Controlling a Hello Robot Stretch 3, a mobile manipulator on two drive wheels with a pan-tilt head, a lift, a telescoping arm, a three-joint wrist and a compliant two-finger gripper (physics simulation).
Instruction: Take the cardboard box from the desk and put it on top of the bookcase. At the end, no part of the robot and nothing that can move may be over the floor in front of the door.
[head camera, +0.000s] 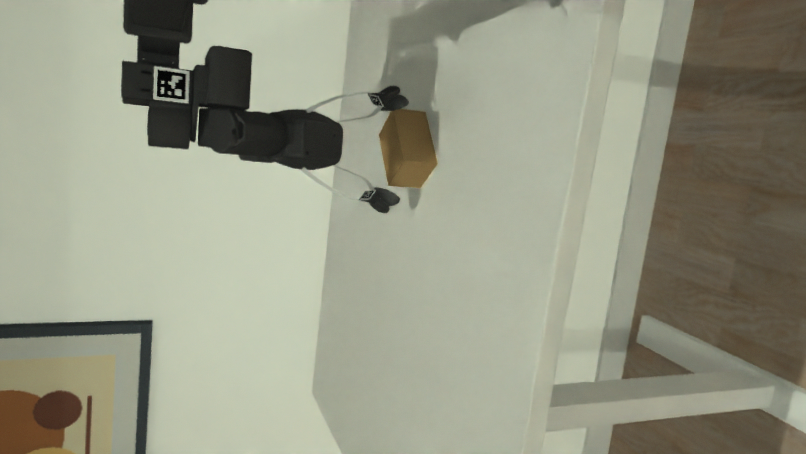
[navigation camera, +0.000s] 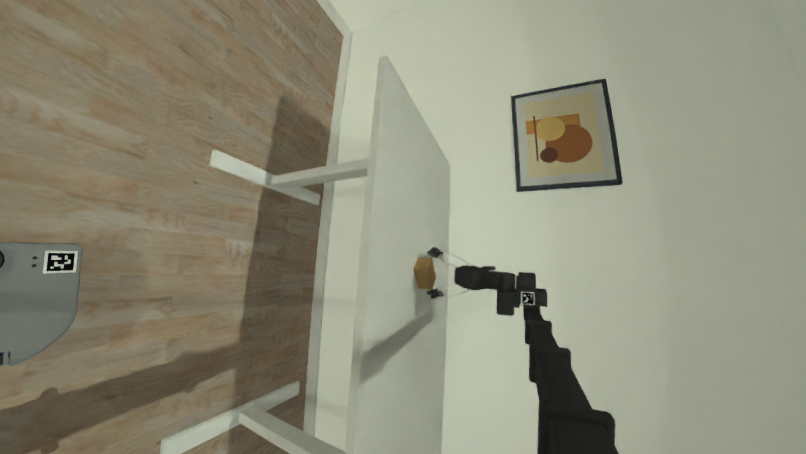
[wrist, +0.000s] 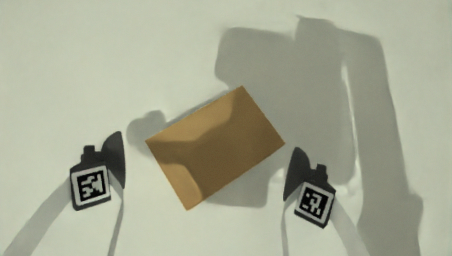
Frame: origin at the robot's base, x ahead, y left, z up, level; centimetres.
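Seen in the pictures: gripper, fingertip midpoint: (head camera: 397, 151) (navigation camera: 429, 272) (wrist: 207, 158).
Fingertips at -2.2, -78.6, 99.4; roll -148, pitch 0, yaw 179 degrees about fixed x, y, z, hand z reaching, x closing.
Observation:
A point is followed by its place in that frame, as x, y, z.
The cardboard box (head camera: 410, 147) {-2.8, -76.0, 98.7} (navigation camera: 424, 273) {-2.4, -75.7, 98.8} (wrist: 215, 147) {-2.7, -79.3, 100.1} is a small orange-brown box lying on the light desk (head camera: 451, 293) {15.2, -67.5, 95.1} (navigation camera: 394, 186) {23.3, -60.1, 95.1}. In the wrist view it is turned at an angle, with part of it level with the fingertips. My gripper (head camera: 393, 149) {-2.2, -78.6, 99.4} (navigation camera: 434, 272) {-2.2, -78.6, 99.4} (wrist: 207, 158) {-2.2, -78.6, 99.4} is open, its two fingers spread wide and pointing down at the desk. One finger is on each side of the box, with a gap between each fingertip and the box in the wrist view. The gripper holds nothing. The bookcase and the door do not show in these views.
A framed picture (head camera: 145, 383) {48.1, -129.6, 129.8} (navigation camera: 613, 132) {60.3, -130.6, 173.0} hangs on the wall beside the desk. White desk legs (head camera: 659, 397) {40.7, -85.8, 36.2} (navigation camera: 321, 173) {41.8, -85.8, 41.5} stand on the wooden floor. My arm (navigation camera: 564, 383) {-8.5, -31.4, 130.2} reaches along the wall. My grey base (navigation camera: 39, 310) {-12.8, -10.1, 16.0} stands on the floor in front of the desk.

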